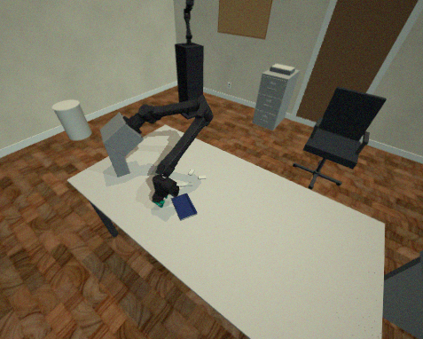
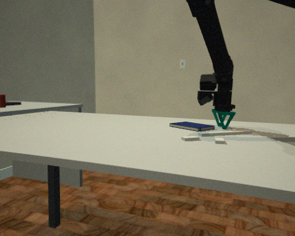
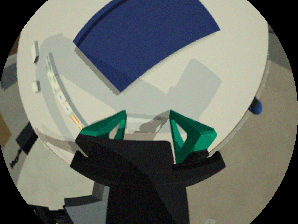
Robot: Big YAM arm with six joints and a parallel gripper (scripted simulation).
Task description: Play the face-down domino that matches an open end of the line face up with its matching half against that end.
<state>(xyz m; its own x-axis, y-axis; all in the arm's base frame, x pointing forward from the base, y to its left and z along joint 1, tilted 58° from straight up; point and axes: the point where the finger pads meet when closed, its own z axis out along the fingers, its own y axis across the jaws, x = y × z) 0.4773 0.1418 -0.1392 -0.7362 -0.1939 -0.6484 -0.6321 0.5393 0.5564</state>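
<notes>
Now: the white domino 20 mm behind my hand and 10 mm to the right of it. Also, from my hand: book (100 mm ahead, 80 mm to the left).
</notes>
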